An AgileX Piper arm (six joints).
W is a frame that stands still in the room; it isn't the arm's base.
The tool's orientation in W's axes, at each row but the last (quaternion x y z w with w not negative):
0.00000 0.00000 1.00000 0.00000
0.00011 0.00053 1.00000 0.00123
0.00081 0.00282 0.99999 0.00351
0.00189 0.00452 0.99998 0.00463
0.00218 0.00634 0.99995 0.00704
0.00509 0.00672 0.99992 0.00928
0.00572 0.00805 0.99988 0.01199
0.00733 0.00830 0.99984 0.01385
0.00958 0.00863 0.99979 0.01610
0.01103 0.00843 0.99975 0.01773
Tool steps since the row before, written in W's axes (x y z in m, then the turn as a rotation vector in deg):
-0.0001 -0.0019 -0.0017 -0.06 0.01 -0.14
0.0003 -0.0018 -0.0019 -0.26 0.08 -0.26
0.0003 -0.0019 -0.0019 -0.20 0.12 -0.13
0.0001 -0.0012 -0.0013 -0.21 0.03 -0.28
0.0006 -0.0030 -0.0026 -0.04 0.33 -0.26
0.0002 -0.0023 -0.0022 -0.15 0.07 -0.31
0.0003 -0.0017 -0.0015 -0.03 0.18 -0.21
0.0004 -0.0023 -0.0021 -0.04 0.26 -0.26
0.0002 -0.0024 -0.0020 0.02 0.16 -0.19
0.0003 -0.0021 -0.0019 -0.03 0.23 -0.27
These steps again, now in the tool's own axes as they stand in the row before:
0.0001 0.0019 -0.0017 0.06 -0.01 -0.14
-0.0003 0.0018 -0.0019 0.26 -0.08 -0.26
-0.0003 0.0019 -0.0019 0.20 -0.12 -0.13
-0.0001 0.0012 -0.0013 0.21 -0.03 -0.28
-0.0007 0.0030 -0.0026 0.04 -0.33 -0.26
-0.0003 0.0023 -0.0022 0.15 -0.07 -0.31
-0.0004 0.0017 -0.0015 0.03 -0.18 -0.21
-0.0005 0.0023 -0.0021 0.04 -0.26 -0.26
-0.0003 0.0024 -0.0020 -0.02 -0.16 -0.19
-0.0004 0.0021 -0.0019 0.03 -0.23 -0.27

